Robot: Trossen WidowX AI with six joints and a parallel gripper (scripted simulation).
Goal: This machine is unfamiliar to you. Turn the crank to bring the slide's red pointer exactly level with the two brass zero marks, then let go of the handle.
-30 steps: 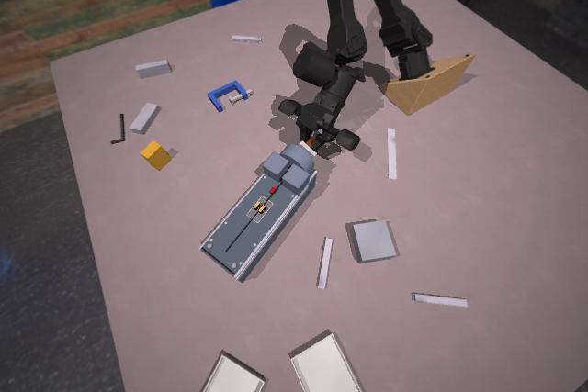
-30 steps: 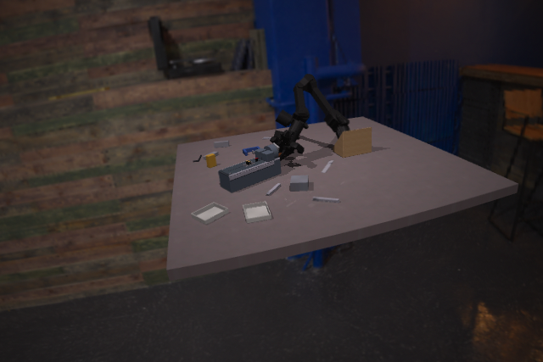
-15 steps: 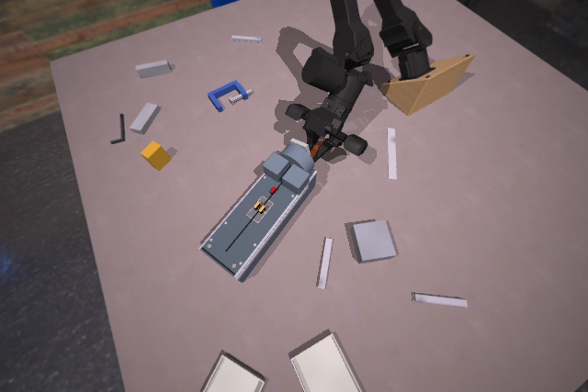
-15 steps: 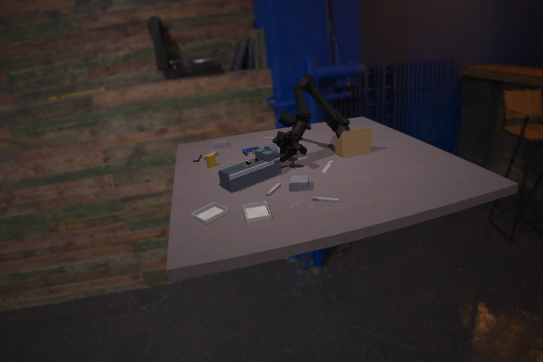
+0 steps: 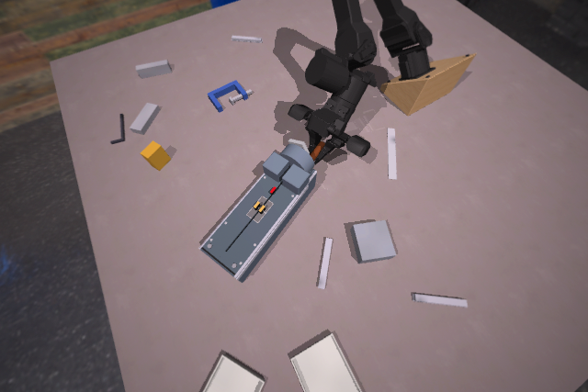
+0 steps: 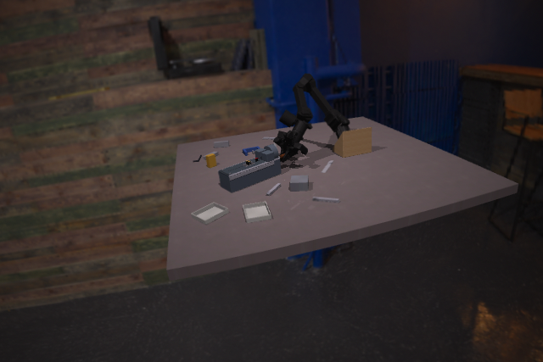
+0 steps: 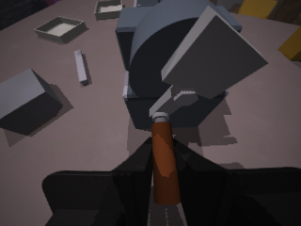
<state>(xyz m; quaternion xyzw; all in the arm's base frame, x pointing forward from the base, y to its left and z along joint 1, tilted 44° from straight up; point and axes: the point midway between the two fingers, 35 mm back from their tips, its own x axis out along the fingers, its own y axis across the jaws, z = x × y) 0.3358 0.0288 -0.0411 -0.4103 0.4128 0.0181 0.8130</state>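
Right now the red pointer is 12 cm ahead of my gripper tip, 4 cm above it and 3 cm to the left of it. From my gripper tip the other things lie so: grey block: 21 cm to the left, 2 cm below, 1 cm behind; blue clamp: 32 cm to the right, 6 cm ahead, 3 cm below; brown crank handle: 2 cm behind, 2 cm above, 1 cm to the right.
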